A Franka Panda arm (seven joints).
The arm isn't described. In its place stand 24 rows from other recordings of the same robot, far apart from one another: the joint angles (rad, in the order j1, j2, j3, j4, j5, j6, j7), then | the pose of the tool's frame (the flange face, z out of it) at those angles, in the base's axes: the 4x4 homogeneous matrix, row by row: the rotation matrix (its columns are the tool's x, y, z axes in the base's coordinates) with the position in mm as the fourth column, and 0 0 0 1 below.
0.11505, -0.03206, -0.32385, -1.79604, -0.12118, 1.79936, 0.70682 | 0.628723, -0.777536, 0.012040, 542.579; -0.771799, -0.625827, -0.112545, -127.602; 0.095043, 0.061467, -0.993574, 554.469; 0, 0, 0, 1
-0.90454, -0.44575, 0.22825, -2.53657, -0.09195, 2.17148, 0.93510 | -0.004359, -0.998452, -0.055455, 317.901; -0.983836, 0.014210, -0.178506, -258.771; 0.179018, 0.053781, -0.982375, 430.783; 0, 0, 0, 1
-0.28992, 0.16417, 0.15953, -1.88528, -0.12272, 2.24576, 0.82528 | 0.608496, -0.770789, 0.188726, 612.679; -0.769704, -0.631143, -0.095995, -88.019; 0.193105, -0.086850, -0.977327, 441.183; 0, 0, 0, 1
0.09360, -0.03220, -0.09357, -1.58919, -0.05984, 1.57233, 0.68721 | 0.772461, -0.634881, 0.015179, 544.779; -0.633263, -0.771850, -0.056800, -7.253; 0.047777, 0.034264, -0.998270, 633.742; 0, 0, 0, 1
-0.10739, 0.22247, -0.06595, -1.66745, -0.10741, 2.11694, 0.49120 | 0.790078, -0.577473, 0.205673, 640.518; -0.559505, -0.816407, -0.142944, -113.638; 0.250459, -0.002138, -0.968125, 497.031; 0, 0, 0, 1
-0.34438, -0.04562, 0.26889, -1.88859, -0.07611, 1.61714, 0.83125 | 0.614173, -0.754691, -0.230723, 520.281; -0.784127, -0.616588, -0.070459, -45.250; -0.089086, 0.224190, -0.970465, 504.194; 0, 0, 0, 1
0.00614, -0.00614, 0.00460, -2.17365, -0.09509, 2.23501, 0.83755 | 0.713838, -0.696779, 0.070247, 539.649; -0.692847, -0.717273, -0.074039, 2.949; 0.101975, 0.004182, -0.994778, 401.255; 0, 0, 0, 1
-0.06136, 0.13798, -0.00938, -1.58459, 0.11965, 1.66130, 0.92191 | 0.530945, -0.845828, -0.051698, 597.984; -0.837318, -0.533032, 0.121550, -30.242; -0.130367, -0.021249, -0.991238, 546.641; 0, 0, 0, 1
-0.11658, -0.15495, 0.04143, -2.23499, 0.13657, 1.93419, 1.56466 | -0.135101, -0.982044, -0.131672, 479.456; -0.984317, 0.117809, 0.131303, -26.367; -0.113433, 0.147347, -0.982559, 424.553; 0, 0, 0, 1
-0.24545, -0.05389, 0.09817, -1.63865, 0.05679, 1.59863, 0.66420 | 0.687704, -0.725686, 0.021045, 535.267; -0.725686, -0.686286, 0.048906, -71.935; -0.021047, -0.048905, -0.998582, 624.339; 0, 0, 0, 1
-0.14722, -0.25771, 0.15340, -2.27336, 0.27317, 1.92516, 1.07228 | 0.371862, -0.924967, -0.078451, 460.779; -0.899638, -0.379930, 0.215185, 24.132; -0.228845, -0.009442, -0.973417, 454.478; 0, 0, 0, 1
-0.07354, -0.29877, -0.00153, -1.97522, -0.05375, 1.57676, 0.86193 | 0.593426, -0.798260, -0.103086, 451.610; -0.804513, -0.592176, -0.045680, -39.786; -0.024581, 0.110041, -0.993623, 585.752; 0, 0, 0, 1
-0.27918, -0.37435, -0.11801, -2.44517, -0.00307, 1.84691, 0.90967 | 0.257984, -0.946720, -0.192787, 368.606; -0.951171, -0.283876, 0.121194, -155.469; -0.169464, 0.152107, -0.973728, 420.668; 0, 0, 0, 1
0.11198, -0.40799, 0.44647, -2.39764, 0.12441, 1.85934, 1.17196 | 0.760939, -0.638524, -0.115150, 342.564; -0.648792, -0.750568, -0.125366, 231.654; -0.006379, 0.170104, -0.985405, 439.852; 0, 0, 0, 1
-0.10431, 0.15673, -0.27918, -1.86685, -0.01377, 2.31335, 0.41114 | 0.675754, -0.692848, 0.251632, 583.608; -0.678263, -0.718113, -0.155798, -227.444; 0.288644, -0.065392, -0.955201, 464.689; 0, 0, 0, 1
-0.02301, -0.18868, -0.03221, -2.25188, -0.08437, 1.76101, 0.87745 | 0.598362, -0.743016, -0.299815, 450.363; -0.789234, -0.611083, -0.060715, -32.637; -0.138100, 0.272954, -0.952063, 421.877; 0, 0, 0, 1
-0.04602, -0.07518, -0.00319, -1.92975, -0.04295, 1.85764, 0.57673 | 0.817425, -0.576033, 0.001300, 537.803; -0.575504, -0.816768, -0.041057, -29.868; 0.024711, 0.032813, -0.999156, 519.330; 0, 0, 0, 1
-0.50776, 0.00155, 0.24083, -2.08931, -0.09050, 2.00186, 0.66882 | 0.624925, -0.773527, -0.105471, 515.065; -0.780362, -0.622824, -0.055901, -146.542; -0.022449, 0.117240, -0.992850, 415.479; 0, 0, 0, 1
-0.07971, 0.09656, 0.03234, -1.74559, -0.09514, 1.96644, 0.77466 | 0.693939, -0.709798, 0.120979, 604.295; -0.704373, -0.704047, -0.090426, -35.490; 0.149359, -0.022465, -0.988528, 521.157; 0, 0, 0, 1
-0.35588, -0.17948, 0.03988, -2.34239, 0.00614, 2.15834, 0.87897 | 0.363247, -0.931679, -0.005092, 453.484; -0.931692, -0.363249, -0.000444, -147.789; -0.001436, 0.004905, -0.999987, 405.320; 0, 0, 0, 1
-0.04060, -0.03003, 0.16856, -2.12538, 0.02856, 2.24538, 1.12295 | 0.527711, -0.836821, 0.145779, 545.058; -0.848137, -0.528538, 0.036210, 71.442; 0.046749, -0.142749, -0.988654, 437.551; 0, 0, 0, 1
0.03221, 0.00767, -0.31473, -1.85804, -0.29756, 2.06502, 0.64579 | 0.667046, -0.733814, 0.128709, 557.040; -0.676337, -0.668900, -0.308451, -177.220; 0.312439, 0.118700, -0.942493, 530.687; 0, 0, 0, 1
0.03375, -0.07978, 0.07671, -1.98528, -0.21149, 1.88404, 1.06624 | 0.629919, -0.776620, 0.007989, 531.492; -0.758940, -0.617698, -0.206054, 44.066; 0.164960, 0.123734, -0.978508, 499.028; 0, 0, 0, 1
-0.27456, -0.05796, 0.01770, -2.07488, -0.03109, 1.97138, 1.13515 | 0.190523, -0.980337, -0.051386, 511.282; -0.981657, -0.189881, -0.017155, -136.249; 0.007060, 0.053712, -0.998532, 451.119; 0, 0, 0, 1
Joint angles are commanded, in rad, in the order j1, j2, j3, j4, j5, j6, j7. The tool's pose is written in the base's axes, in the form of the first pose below.
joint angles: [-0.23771, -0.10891, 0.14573, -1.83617, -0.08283, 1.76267, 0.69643]
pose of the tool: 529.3 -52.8 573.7; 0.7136 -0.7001 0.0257; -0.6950 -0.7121 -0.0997; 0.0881 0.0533 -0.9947
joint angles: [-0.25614, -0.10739, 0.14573, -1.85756, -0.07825, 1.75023, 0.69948]
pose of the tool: 525.4 -62.2 561.4; 0.6994 -0.7147 -0.0108; -0.7124 -0.6958 -0.0918; 0.0581 0.0719 -0.9957
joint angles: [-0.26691, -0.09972, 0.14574, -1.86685, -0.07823, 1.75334, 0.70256]
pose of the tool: 525.8 -68.2 553.2; 0.6903 -0.7231 -0.0252; -0.7220 -0.6861 -0.0888; 0.0469 0.0796 -0.9957
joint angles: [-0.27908, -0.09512, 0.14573, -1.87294, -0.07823, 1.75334, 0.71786]
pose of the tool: 525.2 -74.8 547.9; 0.6705 -0.7410 -0.0367; -0.7408 -0.6661 -0.0865; 0.0396 0.0852 -0.9956
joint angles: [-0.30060, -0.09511, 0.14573, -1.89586, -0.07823, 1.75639, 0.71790]
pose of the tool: 521.2 -85.9 537.2; 0.6550 -0.7534 -0.0581; -0.7552 -0.6502 -0.0825; 0.0244 0.0980 -0.9949
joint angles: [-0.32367, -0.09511, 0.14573, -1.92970, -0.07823, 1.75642, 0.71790]
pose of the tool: 514.9 -97.4 521.2; 0.6374 -0.7649 -0.0931; -0.7705 -0.6330 -0.0752; -0.0015 0.1197 -0.9928
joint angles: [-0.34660, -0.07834, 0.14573, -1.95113, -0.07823, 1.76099, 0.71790]
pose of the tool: 512.8 -109.7 502.8; 0.6192 -0.7749 -0.1268; -0.7847 -0.6166 -0.0639; -0.0287 0.1391 -0.9899
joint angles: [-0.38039, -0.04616, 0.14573, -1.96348, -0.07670, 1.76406, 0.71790]
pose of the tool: 512.0 -128.4 480.5; 0.5903 -0.7897 -0.1670; -0.8046 -0.5921 -0.0442; -0.0640 0.1605 -0.9850
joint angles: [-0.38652, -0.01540, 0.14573, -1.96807, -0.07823, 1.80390, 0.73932]
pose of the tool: 519.0 -133.9 465.0; 0.5715 -0.8045 -0.1617; -0.8184 -0.5732 -0.0409; -0.0598 0.1557 -0.9860
